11 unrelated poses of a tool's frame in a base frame.
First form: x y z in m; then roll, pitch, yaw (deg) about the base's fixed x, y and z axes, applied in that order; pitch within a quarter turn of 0, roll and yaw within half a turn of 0.
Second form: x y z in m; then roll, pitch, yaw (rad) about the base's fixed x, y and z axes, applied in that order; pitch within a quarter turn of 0, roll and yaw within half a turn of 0. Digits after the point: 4 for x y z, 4 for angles.
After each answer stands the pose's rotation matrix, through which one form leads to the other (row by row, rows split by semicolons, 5 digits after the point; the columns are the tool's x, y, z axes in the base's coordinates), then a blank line. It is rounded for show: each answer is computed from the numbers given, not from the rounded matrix.
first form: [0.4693 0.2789 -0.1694 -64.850 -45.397 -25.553]
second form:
[0.4693 0.2789 -0.1694 -1.1318 -0.7923 -0.4460]
0.63351 0.76477 0.11746; -0.30289 0.10542 0.94718; 0.71199 -0.63562 0.29842

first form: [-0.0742 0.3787 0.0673 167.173 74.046 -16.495]
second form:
[-0.0742 0.3787 0.0673 2.9177 1.2923 -0.2879]
0.26355 -0.07217 -0.96194; -0.07804 -0.99552 0.05331; -0.96148 0.06102 -0.26801

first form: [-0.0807 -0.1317 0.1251 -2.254 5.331 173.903]
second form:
[-0.0807 -0.1317 0.1251 -0.0393 0.0930 3.0352]
-0.99004 -0.10250 -0.09649; 0.10575 -0.99396 -0.02925; -0.09291 -0.03916 0.99490

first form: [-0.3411 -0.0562 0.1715 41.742 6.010 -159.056]
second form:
[-0.3411 -0.0562 0.1715 0.7285 0.1049 -2.7761]
-0.92880 0.20161 -0.31095; -0.35549 -0.72177 0.59386; -0.10470 0.66212 0.74205

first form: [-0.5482 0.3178 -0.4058 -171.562 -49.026 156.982]
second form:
[-0.5482 0.3178 -0.4058 -2.9943 -0.8557 2.7399]
-0.60351 0.28482 -0.74475; 0.25640 0.95374 0.15697; 0.75501 -0.09622 -0.64862

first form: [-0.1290 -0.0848 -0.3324 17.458 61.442 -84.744]
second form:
[-0.1290 -0.0848 -0.3324 0.3047 1.0724 -1.4791]
0.04379 0.97406 -0.22199; -0.47604 -0.17501 -0.86183; -0.87833 0.14342 0.45603

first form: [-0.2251 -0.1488 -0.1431 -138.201 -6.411 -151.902]
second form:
[-0.2251 -0.1488 -0.1431 -2.4121 -0.1119 -2.6512]
-0.87663 -0.41676 0.24049; -0.46804 0.62257 -0.62717; 0.11166 -0.66235 -0.74083

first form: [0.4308 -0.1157 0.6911 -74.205 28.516 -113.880]
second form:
[0.4308 -0.1157 0.6911 -1.2951 0.4977 -1.9876]
-0.35571 0.43486 0.82726; -0.80346 0.30986 -0.50836; -0.47740 -0.84551 0.23917

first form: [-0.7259 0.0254 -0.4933 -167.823 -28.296 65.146]
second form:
[-0.7259 0.0254 -0.4933 -2.9291 -0.4939 1.1370]
0.37009 0.92899 0.00336; 0.79896 -0.32012 0.50910; 0.47403 -0.18573 -0.86070

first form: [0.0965 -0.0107 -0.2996 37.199 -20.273 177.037]
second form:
[0.0965 -0.0107 -0.2996 0.6492 -0.3538 3.0899]
-0.93680 0.16803 0.30688; 0.04849 -0.80630 0.58951; 0.34649 0.56713 0.74720

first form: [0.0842 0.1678 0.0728 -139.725 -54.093 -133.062]
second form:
[0.0842 0.1678 0.0728 -2.4387 -0.9441 -2.3224]
-0.40044 -0.91494 0.05037; -0.42848 0.13838 -0.89289; 0.80997 -0.37913 -0.44745

